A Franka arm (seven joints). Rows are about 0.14 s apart.
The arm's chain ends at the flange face. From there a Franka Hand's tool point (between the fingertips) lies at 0.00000 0.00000 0.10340 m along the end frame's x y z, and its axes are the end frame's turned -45 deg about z.
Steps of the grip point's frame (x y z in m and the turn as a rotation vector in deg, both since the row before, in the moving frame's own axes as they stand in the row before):
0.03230, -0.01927, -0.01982, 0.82, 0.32, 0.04
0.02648, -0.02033, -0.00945, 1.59, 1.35, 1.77
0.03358, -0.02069, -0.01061, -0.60, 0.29, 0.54
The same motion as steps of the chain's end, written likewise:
0.00985, -0.03501, -0.01981, 0.81, -0.35, 0.04
0.00460, -0.02934, -0.00938, 2.08, -0.17, 1.77
0.00798, -0.03878, -0.01060, -0.22, 0.63, 0.54

